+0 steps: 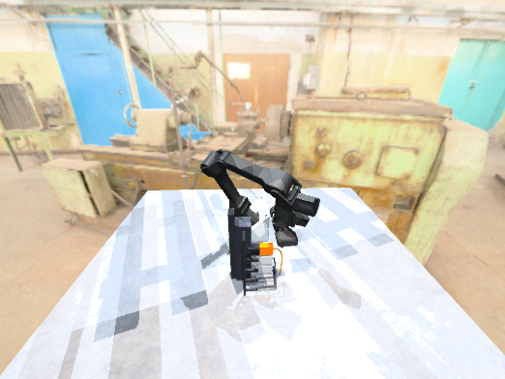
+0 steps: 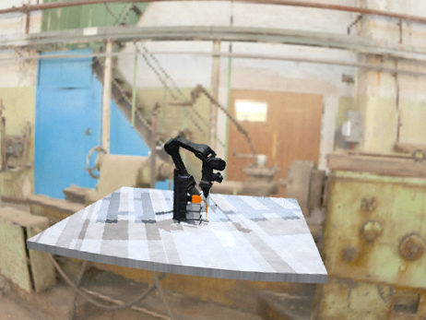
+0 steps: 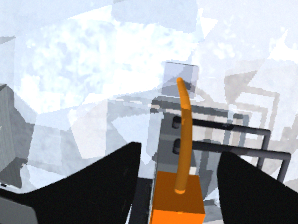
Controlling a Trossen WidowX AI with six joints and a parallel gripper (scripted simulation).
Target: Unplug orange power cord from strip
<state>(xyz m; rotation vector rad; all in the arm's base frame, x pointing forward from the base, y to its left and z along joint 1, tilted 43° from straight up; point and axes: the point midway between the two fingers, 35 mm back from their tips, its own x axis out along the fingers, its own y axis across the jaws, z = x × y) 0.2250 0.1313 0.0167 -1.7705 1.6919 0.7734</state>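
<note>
The orange plug is 70 mm to the right of my gripper tip, 10 mm below it and 10 mm ahead of it.
</note>
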